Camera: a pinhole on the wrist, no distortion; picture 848 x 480 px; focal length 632.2 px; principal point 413.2 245.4 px. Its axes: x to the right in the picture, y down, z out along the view. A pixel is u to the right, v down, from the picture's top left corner.
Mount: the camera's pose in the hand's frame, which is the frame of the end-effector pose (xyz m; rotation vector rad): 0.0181 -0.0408 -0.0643 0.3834 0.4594 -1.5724
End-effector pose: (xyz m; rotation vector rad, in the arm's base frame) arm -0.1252 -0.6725 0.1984 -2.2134 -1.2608 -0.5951
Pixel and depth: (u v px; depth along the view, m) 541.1 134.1 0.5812
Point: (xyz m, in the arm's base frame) -0.4944 -0.2900 -0.0409
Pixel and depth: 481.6 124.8 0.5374
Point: -0.4304 -0.3254 -0.0505
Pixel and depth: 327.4 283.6 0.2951
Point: -0.2158 -0.4421 0.1017
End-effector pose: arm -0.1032 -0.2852 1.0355 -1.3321 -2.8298 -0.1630
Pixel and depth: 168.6 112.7 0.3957
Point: -0.1467 -0.3517 0.6671
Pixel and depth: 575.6 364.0 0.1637
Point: -0.2587 -0.3420 0.9708
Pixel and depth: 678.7 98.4 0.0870
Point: -0.1920 -0.3601 1.0319
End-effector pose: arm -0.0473 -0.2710 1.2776 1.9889 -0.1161 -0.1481
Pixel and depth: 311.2 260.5 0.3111
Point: -0.0424 -0.4181 1.0401
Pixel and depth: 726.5 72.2 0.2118
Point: -0.0922 -0.2291 1.0355
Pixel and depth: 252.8 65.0 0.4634
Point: -0.1983 -0.5479 0.9620
